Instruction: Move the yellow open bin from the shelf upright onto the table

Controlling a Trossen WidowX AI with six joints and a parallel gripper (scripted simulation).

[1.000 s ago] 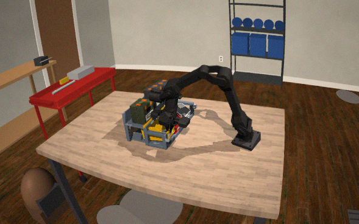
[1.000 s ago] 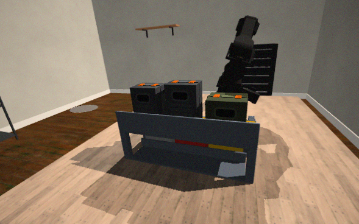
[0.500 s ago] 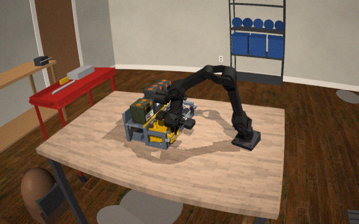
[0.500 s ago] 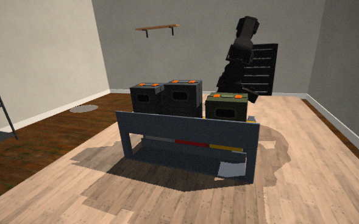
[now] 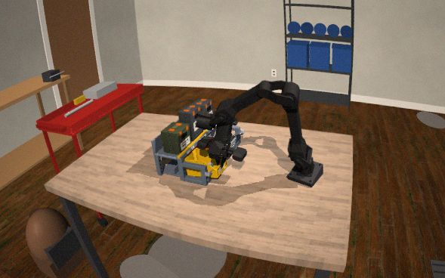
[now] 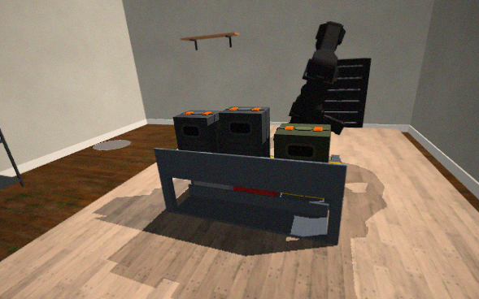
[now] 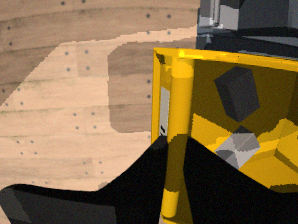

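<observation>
Right now my hand is 7 cm short of the yellow open bin, 3 cm above it and 1 cm to the right of it. The rest, counted from my hand: green case 19 cm ahead, 7 cm above, 2 cm to the left; red bin 12 cm ahead, 10 cm to the right, 4 cm below.
</observation>
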